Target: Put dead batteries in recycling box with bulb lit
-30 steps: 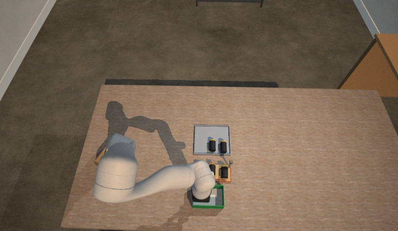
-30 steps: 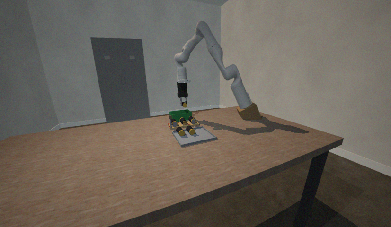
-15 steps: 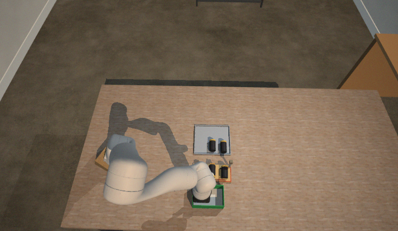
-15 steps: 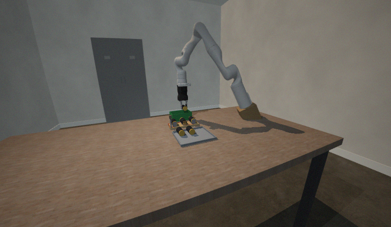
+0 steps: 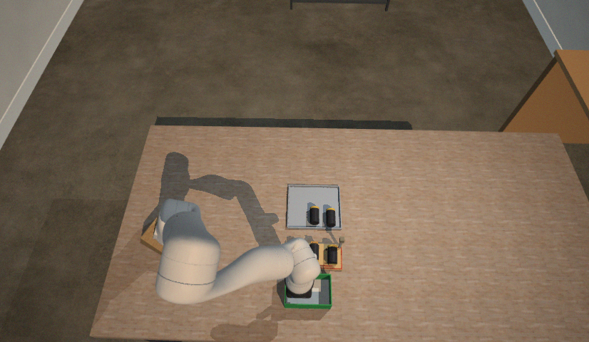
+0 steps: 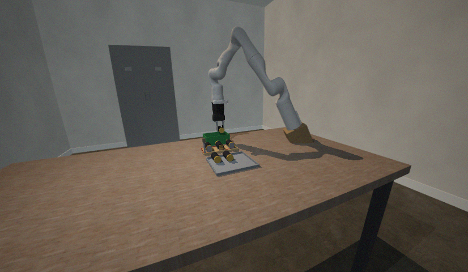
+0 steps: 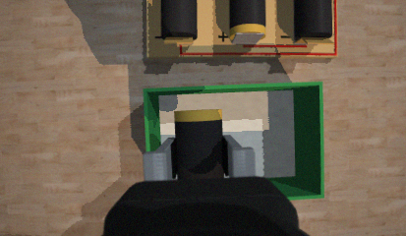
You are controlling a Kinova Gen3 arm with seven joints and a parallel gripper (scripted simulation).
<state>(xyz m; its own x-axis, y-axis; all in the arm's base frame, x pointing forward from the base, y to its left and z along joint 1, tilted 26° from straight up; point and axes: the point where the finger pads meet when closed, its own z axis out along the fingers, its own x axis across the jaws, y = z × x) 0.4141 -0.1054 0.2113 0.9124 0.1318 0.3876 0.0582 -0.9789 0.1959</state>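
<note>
My hand is 80 mm above the green recycling box and 30 mm short of it. The rest, counted from my hand: grey tray: 320 mm to the left, 90 mm below, 30 mm ahead.
</note>
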